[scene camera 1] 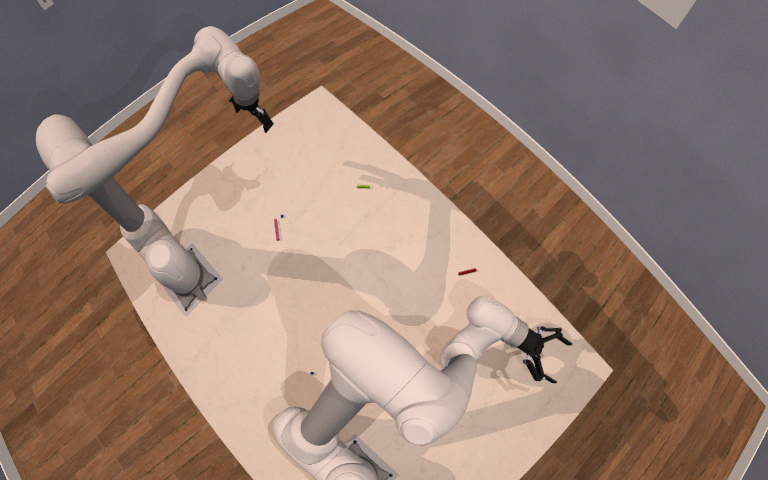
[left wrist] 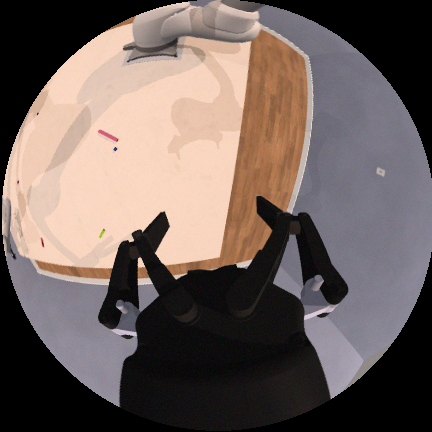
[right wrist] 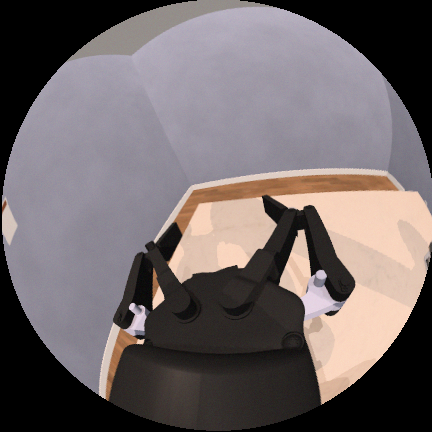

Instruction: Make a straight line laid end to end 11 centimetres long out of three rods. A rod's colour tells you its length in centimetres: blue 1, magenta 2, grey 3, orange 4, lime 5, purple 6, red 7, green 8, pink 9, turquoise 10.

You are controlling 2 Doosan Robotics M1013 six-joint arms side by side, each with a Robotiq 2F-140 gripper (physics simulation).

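Seen in the pictures: left gripper, between the fingertips: [scene camera 1: 252,119] [left wrist: 210,211]; right gripper, between the fingertips: [scene camera 1: 562,363] [right wrist: 219,216]; left arm's base, origin of its link: [scene camera 1: 188,279] [left wrist: 155,44].
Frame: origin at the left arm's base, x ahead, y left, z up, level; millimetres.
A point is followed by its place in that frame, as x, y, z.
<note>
A pink rod [scene camera 1: 276,229] @(406, -128, 10) [left wrist: 108,135] @(410, -120, 10) lies on the table, with a small blue rod [scene camera 1: 282,216] @(461, -103, 6) [left wrist: 115,149] @(465, -96, 8) apart from it near one end. A lime rod [scene camera 1: 363,186] @(773, -251, 10) [left wrist: 102,233] @(775, -243, 8) and a red rod [scene camera 1: 467,271] @(778, -782, 10) [left wrist: 42,242] @(782, -778, 4) lie separately. Another blue rod [scene camera 1: 312,373] @(110, -624, 10) [left wrist: 37,114] lies near the right arm's base. A tiny magenta rod [left wrist: 18,182] shows at the left wrist view's left edge; I cannot find it in scene camera 1. My left gripper [scene camera 1: 263,120] @(590, 143, 309) [left wrist: 210,211] @(590, 143, 309) is open and empty, above the table's upper-left edge. My right gripper [scene camera 1: 560,362] @(699, -1272, 145) [right wrist: 219,216] @(699, -1272, 145) is open and empty, above the table's right corner.
The pale table top [scene camera 1: 317,130] @(847, 104, 0) [left wrist: 190,200] @(687, 160, 0) [right wrist: 370,215] @(273, -1342, 0) has wooden floor [scene camera 1: 481,141] around it. The right arm [scene camera 1: 385,362] @(254, -821, 754) reaches over the lower part of the table and hides some of it. The left arm [scene camera 1: 130,135] @(192, 25, 764) reaches beyond the upper-left edge. Arm shadows cross the table.
</note>
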